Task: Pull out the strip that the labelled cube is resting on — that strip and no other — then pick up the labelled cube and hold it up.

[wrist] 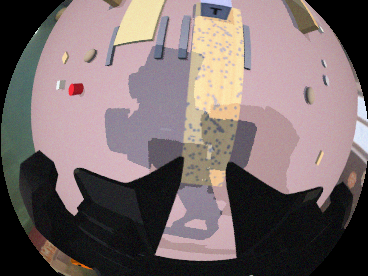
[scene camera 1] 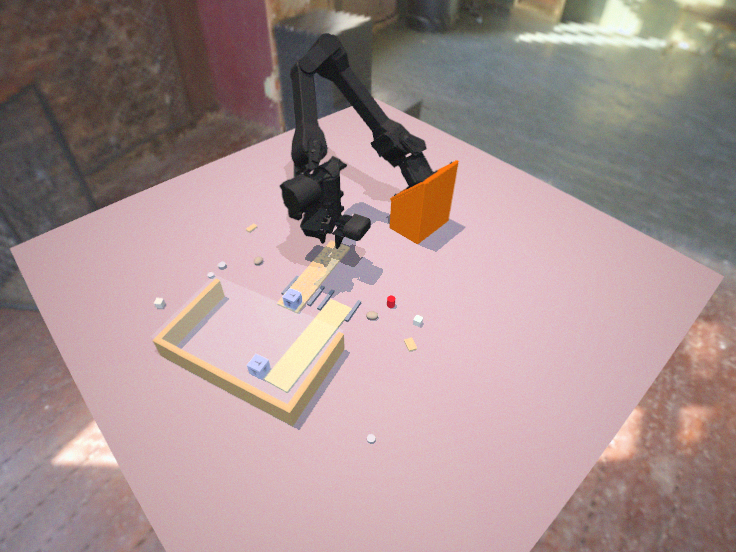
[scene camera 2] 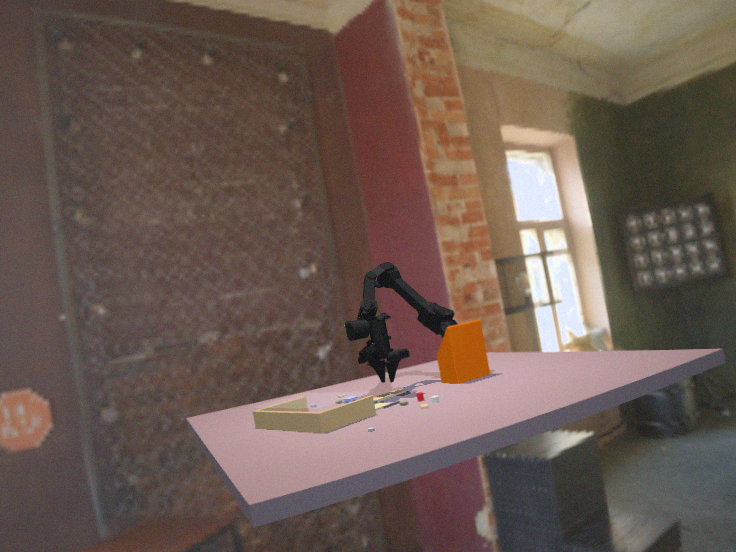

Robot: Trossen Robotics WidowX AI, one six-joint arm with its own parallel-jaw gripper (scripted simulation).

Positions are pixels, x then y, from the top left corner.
Scene:
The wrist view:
my gripper: 205, 164
speckled strip: 215, 82

